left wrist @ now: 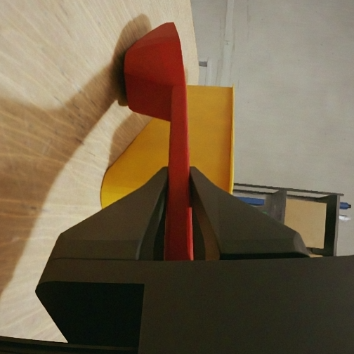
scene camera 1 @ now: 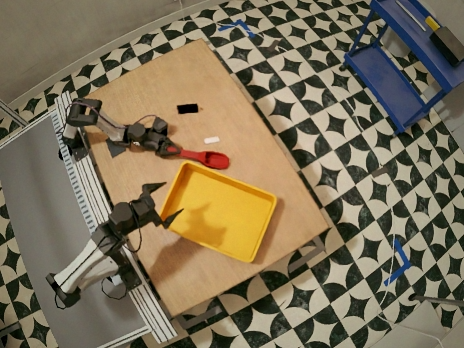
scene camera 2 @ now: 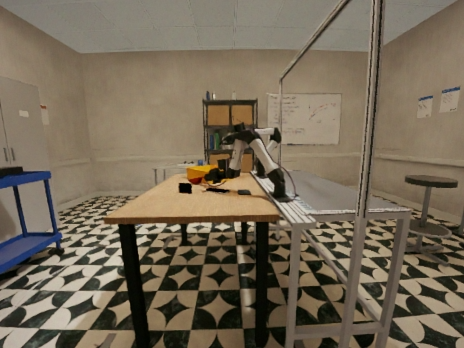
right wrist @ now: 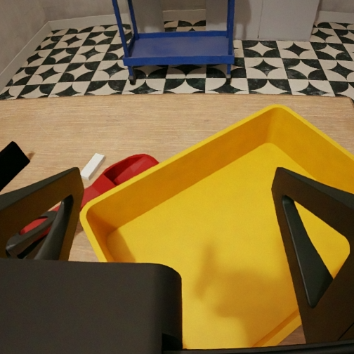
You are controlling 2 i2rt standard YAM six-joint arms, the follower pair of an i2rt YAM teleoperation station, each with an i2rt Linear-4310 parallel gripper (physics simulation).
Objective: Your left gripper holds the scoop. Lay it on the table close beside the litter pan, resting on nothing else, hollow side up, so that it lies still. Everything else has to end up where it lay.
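Frame: origin at the left arm's base, x ahead, y left, z up, level; metres.
Seen in the pictures: left gripper, fingertip midpoint: (scene camera 1: 180, 152); right gripper, fingertip midpoint: (scene camera 1: 175, 195) (scene camera 2: 220, 143); left arm's base at its link origin: (scene camera 1: 76, 142) (scene camera 2: 279, 197); right arm's base at its link origin: (scene camera 1: 124, 266) (scene camera 2: 261, 176).
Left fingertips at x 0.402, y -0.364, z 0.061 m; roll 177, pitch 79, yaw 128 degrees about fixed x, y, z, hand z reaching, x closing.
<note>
Pixels of each thing's top centre, then the offset from my left fingertips to it. Level surfaces: height alone.
- yellow litter pan at its top centre: (scene camera 1: 216, 210) (scene camera 2: 209, 167) 0.007 m back, 0.274 m right, 0.029 m up
- table at its surface level: 0.065 m down
- small white block at its top centre: (scene camera 1: 211, 140) 0.142 m ahead, 0.001 m right, 0.053 m down
- black block at its top centre: (scene camera 1: 186, 105) (scene camera 2: 184, 183) 0.129 m ahead, 0.177 m left, 0.005 m down
- dark flat piece at its top centre: (scene camera 1: 114, 144) (scene camera 2: 244, 190) 0.231 m back, 0.228 m left, 0.051 m down
The red scoop (scene camera 1: 216, 160) (left wrist: 155, 67) (right wrist: 129, 170) is hollow side up, close beside the upper edge of the yellow litter pan (scene camera 1: 220, 212) (right wrist: 220, 220) (left wrist: 212, 135) in scene camera 1. In the left wrist view its bowl is at or barely above the table; I cannot tell whether it touches. My left gripper (scene camera 1: 175, 151) (left wrist: 178, 177) is shut on the scoop's handle, low over the table (scene camera 1: 165, 75). My right gripper (scene camera 1: 172, 202) (right wrist: 177, 177) is open and empty, above the pan's near left corner. The pan's rim hides part of the bowl in the right wrist view.
A small white block (scene camera 1: 211, 140) (right wrist: 93, 166) lies close to the scoop on the side away from the pan. A black block (scene camera 1: 188, 108) (scene camera 2: 185, 188) stands farther up the table in scene camera 1. A dark flat piece (scene camera 1: 116, 148) (scene camera 2: 244, 192) lies by the left arm.
</note>
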